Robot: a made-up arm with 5 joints.
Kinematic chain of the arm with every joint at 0, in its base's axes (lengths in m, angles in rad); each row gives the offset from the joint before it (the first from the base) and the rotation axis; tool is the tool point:
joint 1: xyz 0 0 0.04 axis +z
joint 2: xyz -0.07 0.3 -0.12 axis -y
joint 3: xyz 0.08 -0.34 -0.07 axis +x
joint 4: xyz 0.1 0.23 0 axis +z
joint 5: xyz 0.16 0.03 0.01 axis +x
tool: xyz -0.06 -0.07 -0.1
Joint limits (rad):
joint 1: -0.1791..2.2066
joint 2: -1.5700..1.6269
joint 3: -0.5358..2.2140
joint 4: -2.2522..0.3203
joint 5: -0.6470..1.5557
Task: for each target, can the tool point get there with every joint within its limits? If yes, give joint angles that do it. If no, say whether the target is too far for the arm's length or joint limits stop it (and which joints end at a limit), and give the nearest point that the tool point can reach.
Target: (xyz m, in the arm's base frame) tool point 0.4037 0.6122 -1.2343
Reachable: no: too far | nearest point 0.0943 0.2228 -0.4769 | short by 0.906 m
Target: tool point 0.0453 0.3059 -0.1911
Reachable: yes | joints 0.7745 0.1526 0.0922 -0.6416 0.8556
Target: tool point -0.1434 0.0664 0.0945
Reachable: yes | joints 1.9122 1.3596 0.2308 -1.1261 0.2237
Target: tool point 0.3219 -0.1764 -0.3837
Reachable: no: joint limits stop it (at a limit: joint 3, joint 5) | nearest point 0.2572 -0.1409 -0.3356 | short by 0.088 m
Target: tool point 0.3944 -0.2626 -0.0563
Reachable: no: joint limits stop it (at a limit: joint 3, joint 5) | nearest point 0.3082 -0.2052 -0.0607 | short by 0.104 m
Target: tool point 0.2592 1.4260 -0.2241
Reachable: no: too far | nearest point 0.0745 0.4100 -0.1272 | short by 1.037 m
